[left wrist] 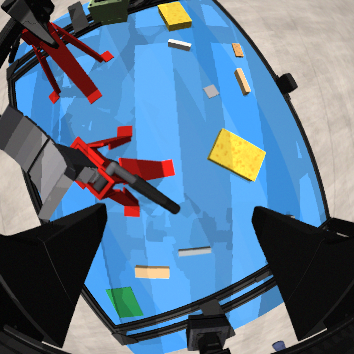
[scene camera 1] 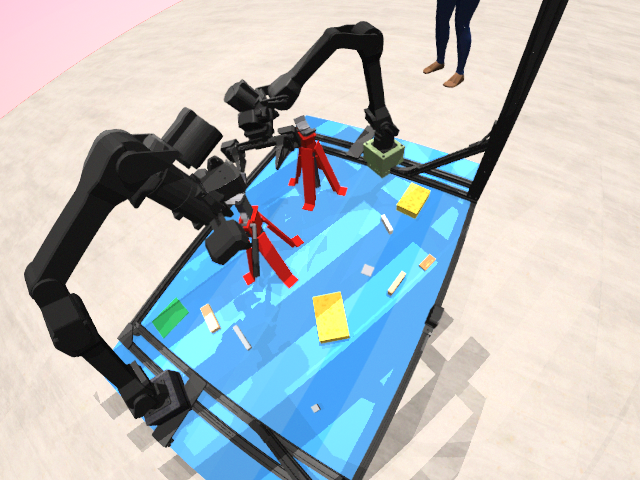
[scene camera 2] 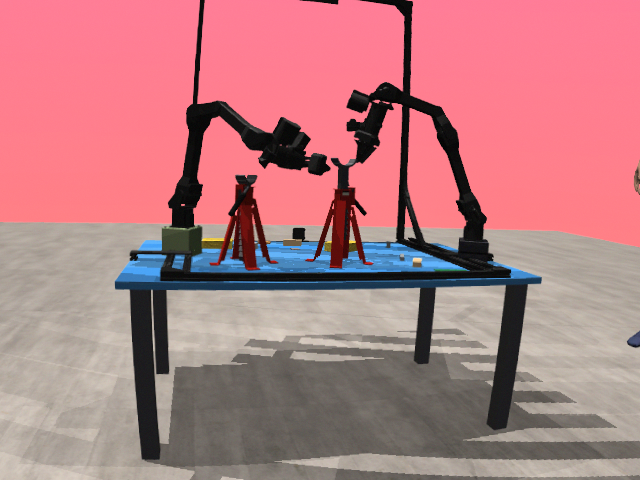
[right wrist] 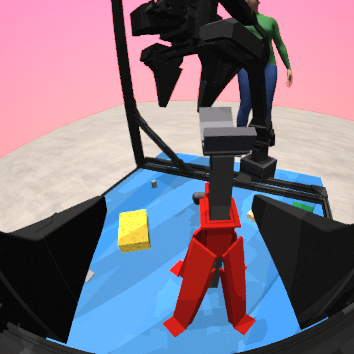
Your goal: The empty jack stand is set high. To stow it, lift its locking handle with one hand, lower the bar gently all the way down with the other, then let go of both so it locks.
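The red jack stand (scene camera 1: 276, 259) (scene camera 2: 338, 227) (right wrist: 192, 285) set high stands upright, its grey bar (scene camera 2: 343, 176) (right wrist: 220, 190) raised well out of the body, with an empty saddle (scene camera 2: 343, 162) (left wrist: 37, 152) (right wrist: 230, 140) on top. Its dark locking handle (scene camera 1: 255, 250) (scene camera 2: 360, 207) (left wrist: 150, 192) slants outward and down. My left gripper (scene camera 2: 361, 155) (left wrist: 181, 213) (right wrist: 178, 109) is open, pointing down above the handle, whose tip shows between the fingertips in the left wrist view. My right gripper (scene camera 2: 325, 165) (right wrist: 180, 203) is open and roughly level beside the saddle, apart from it.
A second red jack stand (scene camera 1: 308, 170) (scene camera 2: 247, 232) (left wrist: 70, 65) with a lower bar stands near the right arm. Yellow sponges (scene camera 1: 330, 317) (scene camera 1: 413, 199), a green plate (scene camera 1: 170, 317) and several small blocks lie on the blue table. Black rails and a tall post (scene camera 1: 509, 111) border it.
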